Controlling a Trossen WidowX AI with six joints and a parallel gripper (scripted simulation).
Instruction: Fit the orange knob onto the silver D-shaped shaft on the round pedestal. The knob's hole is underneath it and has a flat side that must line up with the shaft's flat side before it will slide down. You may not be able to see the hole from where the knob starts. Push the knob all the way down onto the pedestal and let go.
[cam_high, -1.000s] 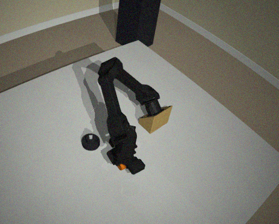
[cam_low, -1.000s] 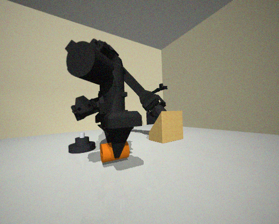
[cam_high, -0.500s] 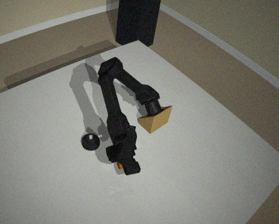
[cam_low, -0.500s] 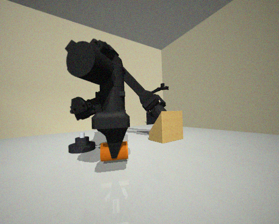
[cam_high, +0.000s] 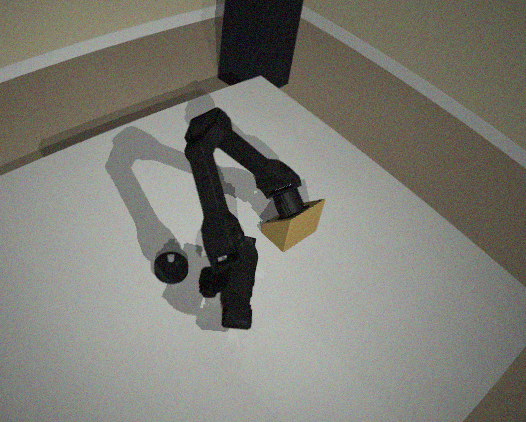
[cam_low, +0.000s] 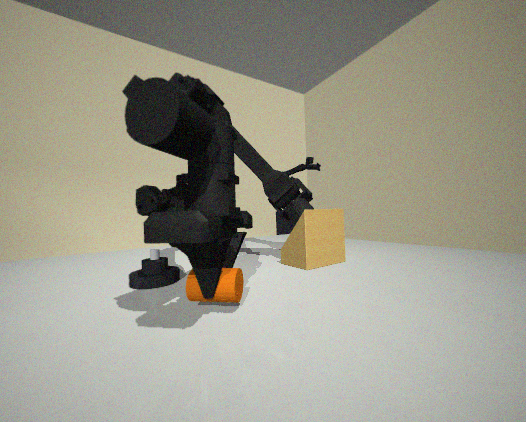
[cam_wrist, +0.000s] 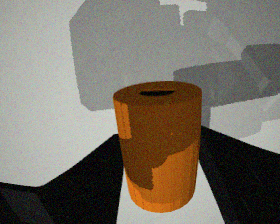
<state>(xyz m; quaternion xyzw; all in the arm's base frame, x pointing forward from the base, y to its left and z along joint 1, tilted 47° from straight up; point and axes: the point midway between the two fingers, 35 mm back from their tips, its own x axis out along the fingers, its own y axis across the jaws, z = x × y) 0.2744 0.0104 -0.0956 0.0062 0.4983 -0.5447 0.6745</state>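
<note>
The orange knob is 10 mm behind my gripper tip, 10 mm to the left of it and 10 mm above it. Round my gripper tip: round black pedestal (30 mm ahead, 190 mm to the right, 10 mm above).
</note>
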